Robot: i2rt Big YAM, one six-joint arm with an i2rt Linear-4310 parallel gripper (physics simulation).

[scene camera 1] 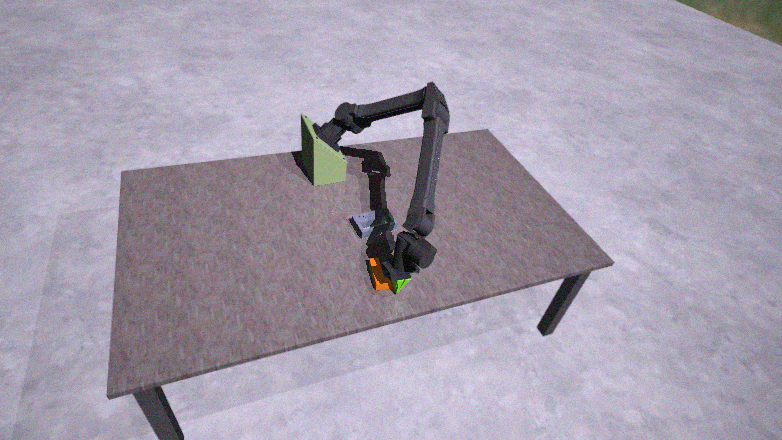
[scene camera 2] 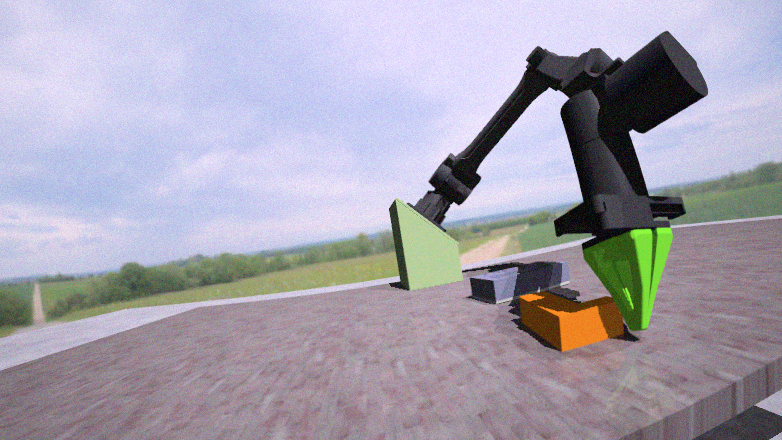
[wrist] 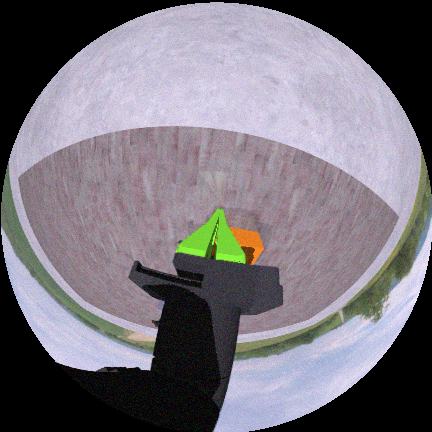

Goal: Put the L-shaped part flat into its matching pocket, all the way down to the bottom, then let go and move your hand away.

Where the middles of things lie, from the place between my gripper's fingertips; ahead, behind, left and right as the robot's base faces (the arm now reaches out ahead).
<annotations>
Right now my hand is 8 cm past the orange L-shaped part [scene camera 2: 565, 324], 3 cm to the left of it and 1 cm below it.
</annotations>
